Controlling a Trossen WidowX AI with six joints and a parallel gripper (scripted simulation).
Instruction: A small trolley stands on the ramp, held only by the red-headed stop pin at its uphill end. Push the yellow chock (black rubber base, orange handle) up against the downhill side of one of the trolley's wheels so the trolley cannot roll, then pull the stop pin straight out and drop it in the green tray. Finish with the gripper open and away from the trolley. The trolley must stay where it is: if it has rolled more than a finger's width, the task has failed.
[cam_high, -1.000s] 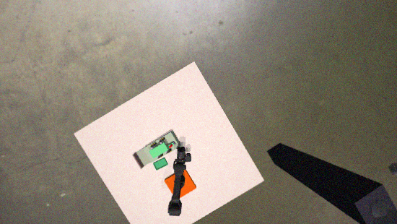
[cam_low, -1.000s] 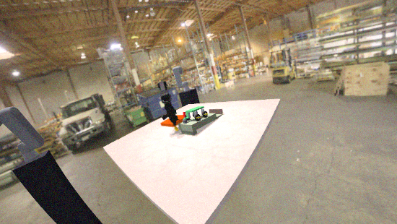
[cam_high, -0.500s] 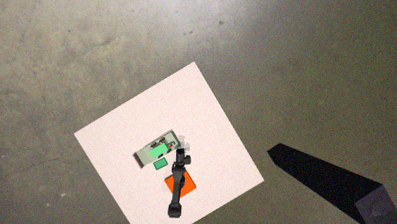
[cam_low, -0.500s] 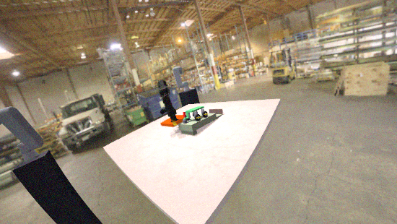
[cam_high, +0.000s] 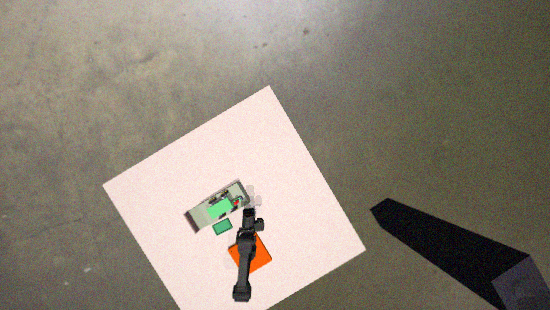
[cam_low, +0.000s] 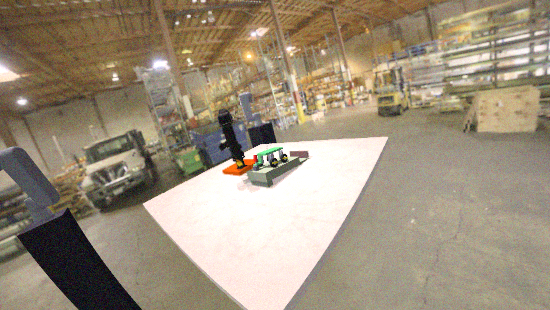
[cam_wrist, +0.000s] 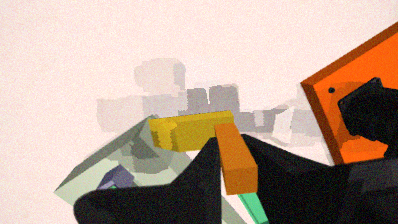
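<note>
The yellow chock lies 2 cm ahead of my gripper tip, 1 cm to the right of it and 1 cm below it. Also, from my gripper tip: trolley: 16 cm ahead, 11 cm to the left, 4 cm below; red-headed stop pin: 14 cm ahead, 1 cm to the left, 2 cm below; green tray: 3 cm ahead, 23 cm to the left, 15 cm below.
</note>
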